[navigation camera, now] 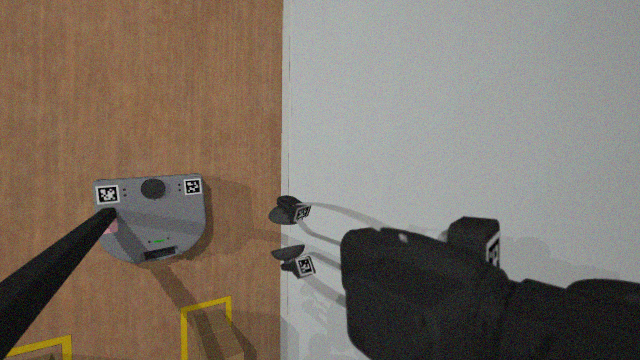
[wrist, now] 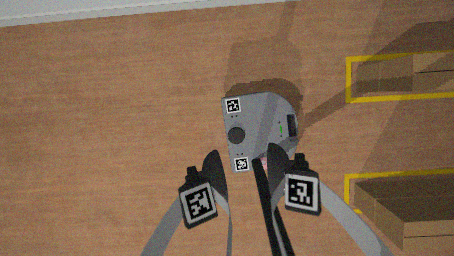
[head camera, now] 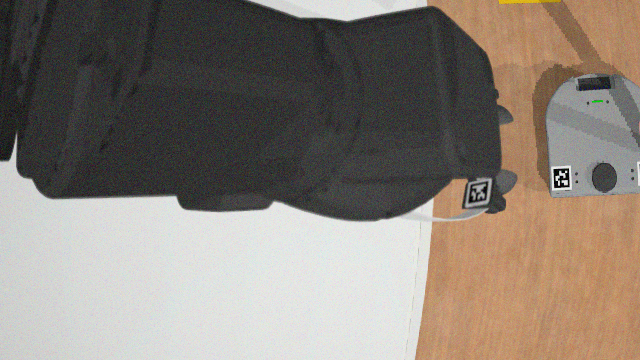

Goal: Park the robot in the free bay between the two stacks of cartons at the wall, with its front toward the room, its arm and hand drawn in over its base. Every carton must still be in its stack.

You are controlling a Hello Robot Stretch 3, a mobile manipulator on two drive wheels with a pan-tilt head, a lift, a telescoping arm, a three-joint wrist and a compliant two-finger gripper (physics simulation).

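Places are measured from the robot's base along level axes (x left, y back, z up), in metres.
Pixels of known places: gripper, fingertip midpoint: (navigation camera: 279, 229) (wrist: 245, 165); robot's base at its link origin: (navigation camera: 153, 187) (wrist: 237, 129) (head camera: 602, 176).
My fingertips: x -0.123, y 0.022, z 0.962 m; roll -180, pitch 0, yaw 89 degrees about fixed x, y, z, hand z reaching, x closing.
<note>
Ahead of a thing's pixels: the offset from my fingertips to its top centre. "*": to the spot under its first point.
My gripper (head camera: 506, 147) (navigation camera: 286, 233) (wrist: 245, 165) is open, with no object between its fingers. In the head and navigation views its dark body reaches out beside the grey base (head camera: 575, 145) (navigation camera: 175, 205) (wrist: 250, 115), on the wall side. The base stands on the wood floor beside the white wall (head camera: 200, 280) (navigation camera: 450, 100) (wrist: 125, 7). Cartons @[dx -0.027, dy +0.705, dz -0.601 m] (navigation camera: 225, 336) (wrist: 382, 75) stand inside a yellow floor outline (navigation camera: 184, 330) (wrist: 349, 80). Another carton stack @[dx +0.558, dy +0.654, dz -0.601 m] (wrist: 430, 234) is at the lower right of the wrist view, cut off. Floor shows between the two outlines. The base is outside both.
The black mast (navigation camera: 55, 272) (wrist: 263, 200) rises from the base. A second yellow outline @[* dx +0.442, dy +0.534, dz -0.961 m] (navigation camera: 68, 347) (wrist: 347, 192) shows at the lower left of the navigation view. A yellow strip @[* dx -0.035, dy +0.534, dz -0.961 m] (head camera: 530, 1) shows at the head view's top edge. Shadows cross the floor and wall.
</note>
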